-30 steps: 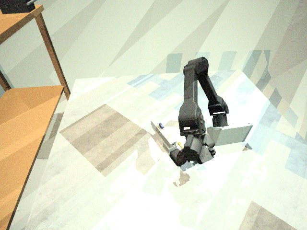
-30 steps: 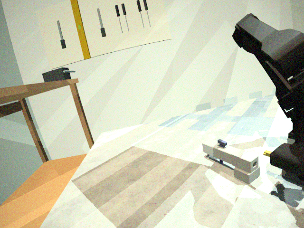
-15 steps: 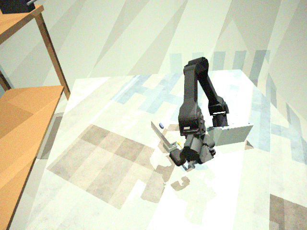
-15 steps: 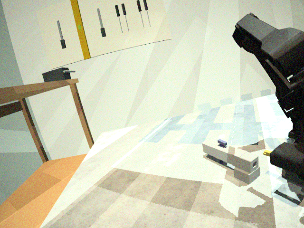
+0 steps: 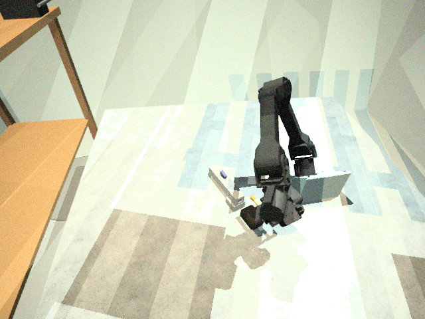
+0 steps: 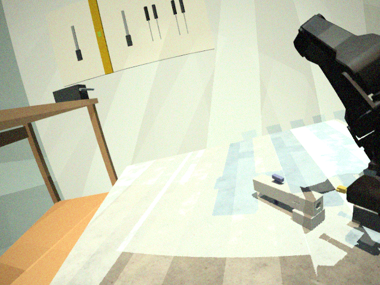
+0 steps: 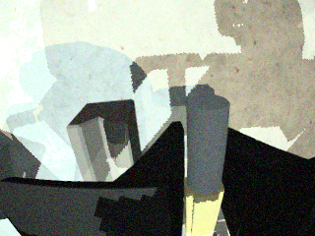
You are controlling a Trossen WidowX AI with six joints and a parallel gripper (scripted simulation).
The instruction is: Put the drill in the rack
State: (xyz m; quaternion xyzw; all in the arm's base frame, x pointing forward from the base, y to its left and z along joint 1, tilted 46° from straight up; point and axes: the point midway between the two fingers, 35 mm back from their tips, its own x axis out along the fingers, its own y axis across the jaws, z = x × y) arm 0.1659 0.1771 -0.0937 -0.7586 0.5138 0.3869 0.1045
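The rack lies 6 cm to the right of my gripper tip, 4 cm below it and 3 cm behind it. Round my gripper tip: fixture block: 17 cm to the right, 12 cm ahead, 2 cm below; drill: 3 cm to the right, 3 cm above, 2 cm ahead; blue key: 19 cm to the right, 13 cm ahead, 1 cm below.
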